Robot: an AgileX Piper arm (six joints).
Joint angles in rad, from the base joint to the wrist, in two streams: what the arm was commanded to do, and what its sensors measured. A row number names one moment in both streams.
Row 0, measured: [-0.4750 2.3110 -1.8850 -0.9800 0.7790 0.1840]
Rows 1 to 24, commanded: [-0.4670 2.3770 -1.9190 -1.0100 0.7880 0.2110]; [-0.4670 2.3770 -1.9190 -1.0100 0.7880 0.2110]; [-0.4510 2.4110 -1.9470 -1.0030 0.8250 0.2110]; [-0.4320 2.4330 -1.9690 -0.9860 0.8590 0.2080]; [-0.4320 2.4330 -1.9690 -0.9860 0.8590 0.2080]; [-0.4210 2.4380 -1.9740 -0.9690 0.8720 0.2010]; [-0.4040 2.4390 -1.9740 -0.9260 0.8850 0.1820]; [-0.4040 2.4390 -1.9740 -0.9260 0.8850 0.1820]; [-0.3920 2.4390 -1.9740 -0.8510 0.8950 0.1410]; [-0.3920 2.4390 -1.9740 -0.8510 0.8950 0.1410]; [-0.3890 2.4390 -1.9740 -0.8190 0.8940 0.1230]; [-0.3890 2.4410 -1.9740 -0.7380 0.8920 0.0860]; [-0.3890 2.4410 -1.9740 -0.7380 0.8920 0.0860]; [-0.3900 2.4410 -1.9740 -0.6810 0.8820 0.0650]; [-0.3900 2.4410 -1.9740 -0.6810 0.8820 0.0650]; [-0.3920 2.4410 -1.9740 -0.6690 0.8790 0.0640]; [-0.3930 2.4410 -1.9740 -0.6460 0.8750 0.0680]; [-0.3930 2.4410 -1.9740 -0.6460 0.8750 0.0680]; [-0.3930 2.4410 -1.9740 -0.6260 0.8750 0.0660]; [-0.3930 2.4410 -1.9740 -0.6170 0.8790 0.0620]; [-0.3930 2.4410 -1.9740 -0.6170 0.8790 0.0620]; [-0.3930 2.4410 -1.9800 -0.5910 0.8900 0.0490]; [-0.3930 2.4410 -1.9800 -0.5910 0.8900 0.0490]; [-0.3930 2.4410 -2.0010 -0.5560 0.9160 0.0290]
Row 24, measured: [-0.3870 2.4430 -1.9760 -0.5950 0.8850 0.0560]
